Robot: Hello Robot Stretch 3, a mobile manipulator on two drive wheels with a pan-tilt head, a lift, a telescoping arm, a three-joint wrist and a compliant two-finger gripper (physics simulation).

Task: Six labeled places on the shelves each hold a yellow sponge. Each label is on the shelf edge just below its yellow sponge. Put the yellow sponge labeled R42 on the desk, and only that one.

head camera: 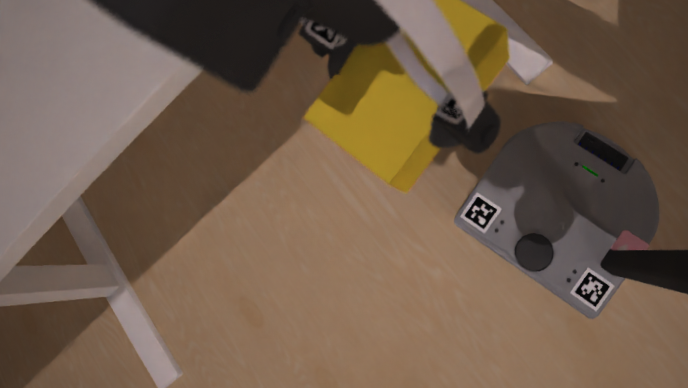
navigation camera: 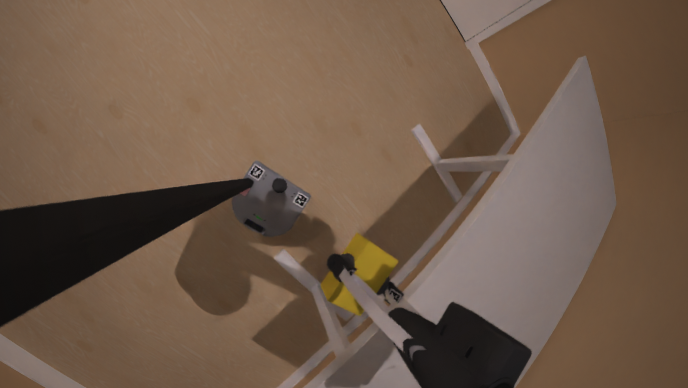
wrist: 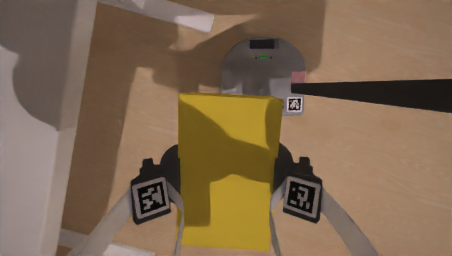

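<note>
A yellow sponge (head camera: pixel 385 117) (navigation camera: pixel 371 260) (wrist: pixel 227 215) is held between the two fingertips of my gripper (head camera: pixel 402 90) (navigation camera: pixel 366 278) (wrist: pixel 225 163), which is shut on it from both sides. The sponge is in the air, over the floor just outside the desk's long edge. The white desk (head camera: pixel 75 75) (navigation camera: pixel 540 200) (wrist: pixel 30 190) shows its bare top in the head view at the left and in the navigation view at the right. The dark gripper body overlaps the desk top in both of these views. No shelf label, R42 included, shows in these views.
My grey base (head camera: pixel 567 245) (navigation camera: pixel 270 212) (wrist: pixel 260 72) stands on the wooden floor, apart from the desk, with the black mast (head camera: pixel 655 267) (navigation camera: pixel 125 220) (wrist: pixel 375 94) rising from it. White desk legs (head camera: pixel 145 335) (navigation camera: pixel 425 145) reach out onto the floor. A brown wall (navigation camera: pixel 655 200) is behind the desk.
</note>
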